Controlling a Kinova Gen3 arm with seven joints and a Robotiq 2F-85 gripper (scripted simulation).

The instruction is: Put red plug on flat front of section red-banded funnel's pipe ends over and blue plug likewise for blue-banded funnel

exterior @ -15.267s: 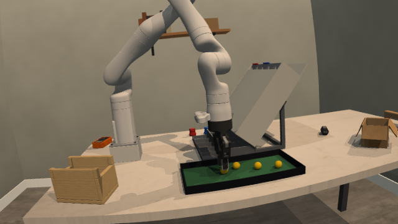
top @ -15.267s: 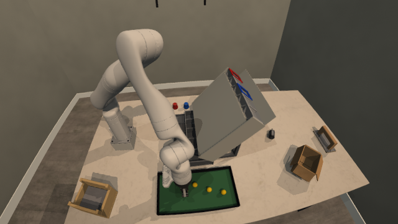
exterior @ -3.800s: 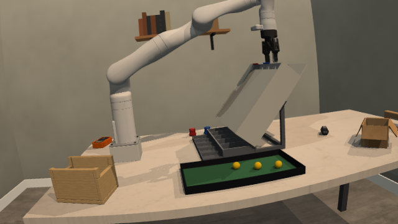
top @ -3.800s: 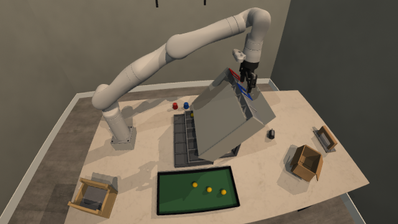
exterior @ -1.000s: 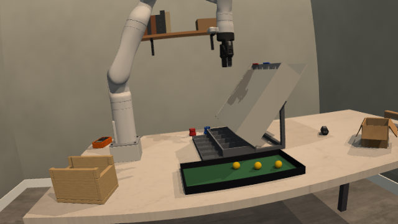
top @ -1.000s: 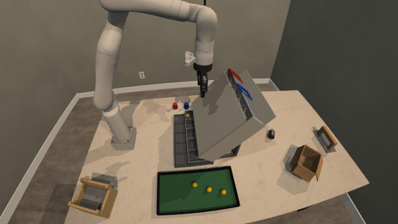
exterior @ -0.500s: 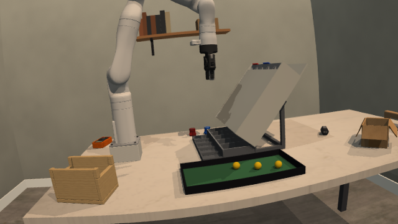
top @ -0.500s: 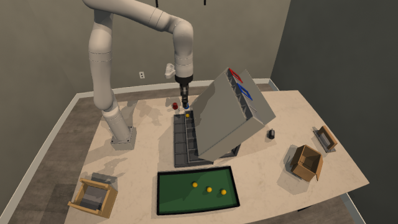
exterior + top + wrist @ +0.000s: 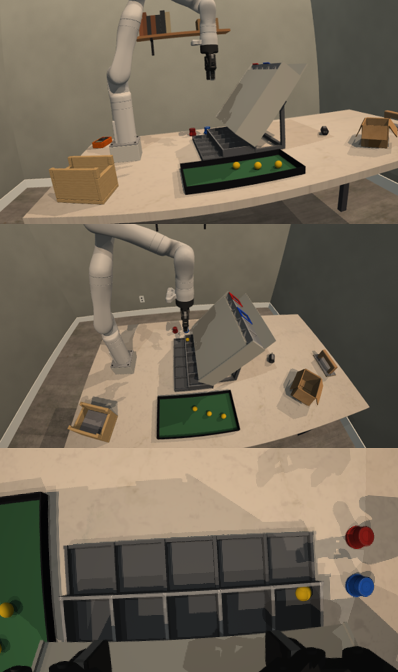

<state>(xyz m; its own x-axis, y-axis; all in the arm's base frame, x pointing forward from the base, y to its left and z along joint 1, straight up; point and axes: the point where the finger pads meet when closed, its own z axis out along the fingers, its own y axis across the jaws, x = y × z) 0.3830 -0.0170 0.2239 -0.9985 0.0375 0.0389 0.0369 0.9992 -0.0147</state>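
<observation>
Right now the green marble tray is 32 cm to the right of my hand, 29 cm below it and 1 cm ahead of it. Also, from my hand: black object 52 cm ahead, 28 cm below, 6 cm to the right; wooden crate 49 cm behind, 35 cm to the right, 25 cm below; grey slanted cover 14 cm ahead, 9 cm below.
</observation>
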